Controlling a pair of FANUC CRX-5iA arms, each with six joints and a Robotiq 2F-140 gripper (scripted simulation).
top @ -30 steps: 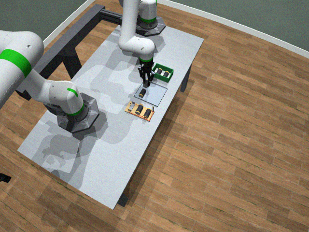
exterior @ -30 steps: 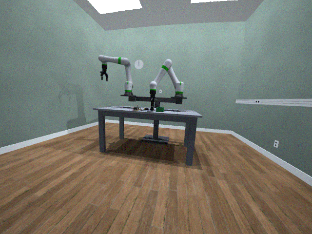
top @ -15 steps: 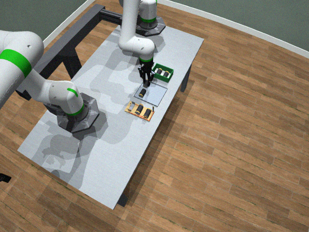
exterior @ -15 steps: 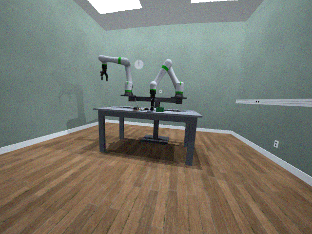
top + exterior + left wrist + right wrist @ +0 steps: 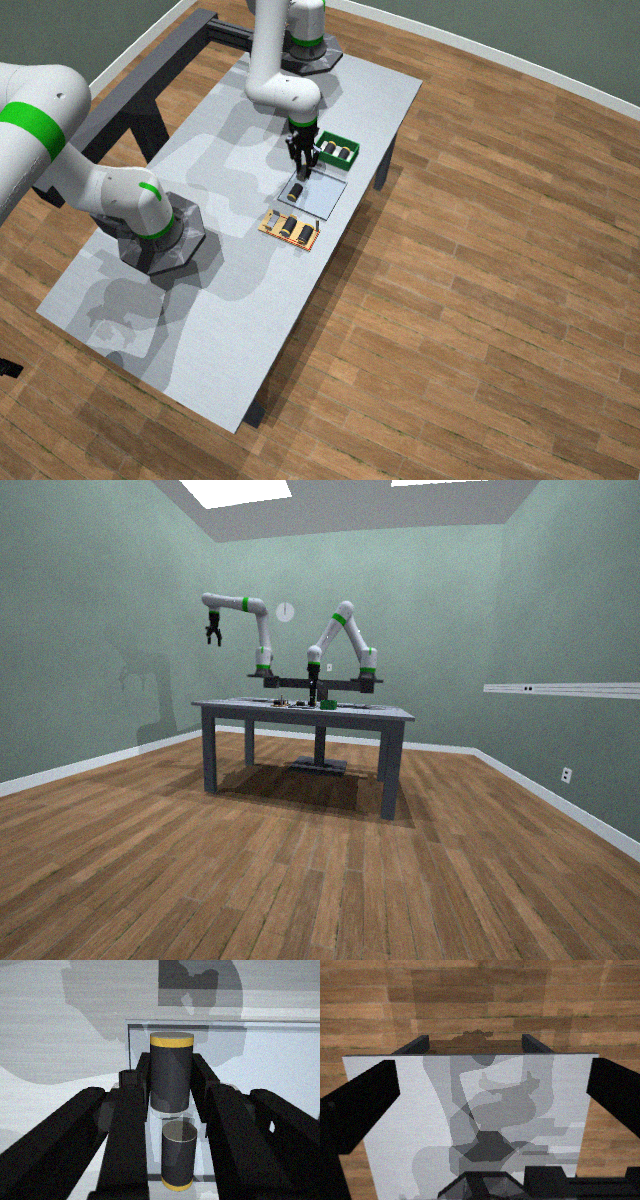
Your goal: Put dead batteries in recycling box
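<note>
The tray lies 60 mm ahead of my left hand, 50 mm to the right of it and 50 mm below it. Also, from my left hand: green recycling box: 60 mm ahead, 140 mm to the left, 30 mm below.
</note>
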